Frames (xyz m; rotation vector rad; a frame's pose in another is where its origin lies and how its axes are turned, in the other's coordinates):
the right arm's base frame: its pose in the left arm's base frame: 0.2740 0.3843 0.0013 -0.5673 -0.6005 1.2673
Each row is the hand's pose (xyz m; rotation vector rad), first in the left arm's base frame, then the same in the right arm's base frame.
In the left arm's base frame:
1: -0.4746 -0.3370 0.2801 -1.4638 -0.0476 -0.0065
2: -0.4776 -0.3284 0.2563 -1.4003 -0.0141 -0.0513
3: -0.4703 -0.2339 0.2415 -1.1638 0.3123 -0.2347
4: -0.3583 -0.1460 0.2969 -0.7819 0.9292 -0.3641
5: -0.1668 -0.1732 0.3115 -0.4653 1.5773 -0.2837
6: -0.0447 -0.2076 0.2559 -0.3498 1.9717 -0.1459
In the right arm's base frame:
1: -0.8190 0.1805 0.6746 -0.6814 1.2652 -0.5604
2: -0.8136 0.2007 0.6601 -0.6258 1.2870 -0.6276
3: -0.7214 0.2253 0.6502 -0.3033 1.5368 -0.8321
4: -0.6086 0.1274 0.6178 0.3561 1.9387 -0.9232
5: -0.5973 -0.0215 0.4941 1.0489 2.2633 -0.6473
6: -0.6132 -0.0754 0.3675 1.3967 2.4158 -0.2848

